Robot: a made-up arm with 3 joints.
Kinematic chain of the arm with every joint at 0, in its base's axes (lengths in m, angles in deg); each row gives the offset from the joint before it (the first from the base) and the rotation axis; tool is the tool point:
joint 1: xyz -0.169 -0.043 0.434 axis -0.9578 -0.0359 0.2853
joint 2: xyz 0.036 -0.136 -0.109 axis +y
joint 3: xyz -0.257 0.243 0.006 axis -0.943 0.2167 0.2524
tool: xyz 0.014 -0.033 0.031
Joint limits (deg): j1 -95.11..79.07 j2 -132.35..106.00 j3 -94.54..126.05
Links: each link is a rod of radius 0.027 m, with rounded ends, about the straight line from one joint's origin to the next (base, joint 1, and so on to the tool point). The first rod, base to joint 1, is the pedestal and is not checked.
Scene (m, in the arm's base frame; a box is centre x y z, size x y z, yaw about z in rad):
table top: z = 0
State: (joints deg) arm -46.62 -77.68 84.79
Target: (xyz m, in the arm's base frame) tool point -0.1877 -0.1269 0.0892
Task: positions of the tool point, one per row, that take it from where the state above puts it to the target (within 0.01 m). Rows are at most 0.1 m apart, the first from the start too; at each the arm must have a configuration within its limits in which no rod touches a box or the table.
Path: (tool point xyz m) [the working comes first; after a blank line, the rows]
Joints at the target: 30.28 -86.69 33.52
Straight joint move there: clear.

1: -0.1833 0.2462 0.2285
2: -0.1967 0.1895 0.1679
3: -0.2045 0.1195 0.1214
4: -0.2058 0.0402 0.0917
5: -0.2002 -0.0436 0.0808
6: -0.1877 -0.1269 0.0892

